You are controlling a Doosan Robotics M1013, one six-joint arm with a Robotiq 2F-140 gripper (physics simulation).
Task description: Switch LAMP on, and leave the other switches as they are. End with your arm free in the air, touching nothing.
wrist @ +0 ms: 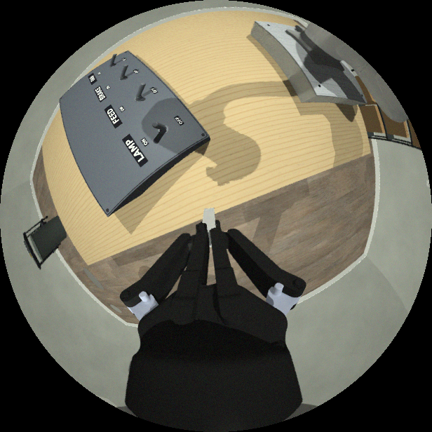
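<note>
The dark grey switch panel lies on the wooden table at the upper left in the wrist view. The LAMP lever is near its right end, in shadow, and leans toward its ON mark. The FEED lever, the BRAKE lever and the FAN lever lean toward their OFF marks. My gripper is shut and empty, its pale fingertips together. It is beside the panel, off its near right corner, over the table's front edge, and touches no switch.
A grey metal base block with part of the arm stands at the upper right of the light wooden table top. Brown open boxes show beyond it at the right. A dark framed object stands past the table's left side.
</note>
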